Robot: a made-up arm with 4 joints. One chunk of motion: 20 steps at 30 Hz.
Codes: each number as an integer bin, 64 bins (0 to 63) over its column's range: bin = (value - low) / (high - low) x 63, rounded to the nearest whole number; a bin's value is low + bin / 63 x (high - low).
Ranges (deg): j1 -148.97..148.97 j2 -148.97..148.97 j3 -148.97..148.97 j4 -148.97..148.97
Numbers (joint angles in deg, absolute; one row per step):
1: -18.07 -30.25 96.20 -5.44
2: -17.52 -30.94 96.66 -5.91
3: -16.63 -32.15 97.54 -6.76
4: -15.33 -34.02 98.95 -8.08
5: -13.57 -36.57 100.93 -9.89
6: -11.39 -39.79 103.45 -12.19
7: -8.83 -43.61 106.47 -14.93
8: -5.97 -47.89 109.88 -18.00
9: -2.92 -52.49 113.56 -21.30
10: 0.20 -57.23 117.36 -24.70
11: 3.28 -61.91 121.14 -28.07
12: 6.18 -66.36 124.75 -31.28
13: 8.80 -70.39 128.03 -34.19
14: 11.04 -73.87 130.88 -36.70
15: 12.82 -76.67 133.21 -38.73
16: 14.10 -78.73 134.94 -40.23
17: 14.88 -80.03 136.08 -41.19
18: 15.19 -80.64 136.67 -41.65
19: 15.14 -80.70 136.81 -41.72
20: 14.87 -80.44 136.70 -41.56
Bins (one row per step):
1: 28 25 52 30
2: 28 25 52 30
3: 28 25 52 30
4: 28 24 52 30
5: 29 24 53 29
6: 29 23 53 29
7: 30 22 54 28
8: 30 21 55 28
9: 31 20 56 27
10: 32 19 56 26
11: 32 18 57 26
12: 33 17 58 25
13: 33 17 59 24
14: 34 16 59 24
15: 34 15 60 23
16: 34 15 60 23
17: 35 15 60 23
18: 35 14 60 23
19: 35 14 60 23
20: 35 14 60 23

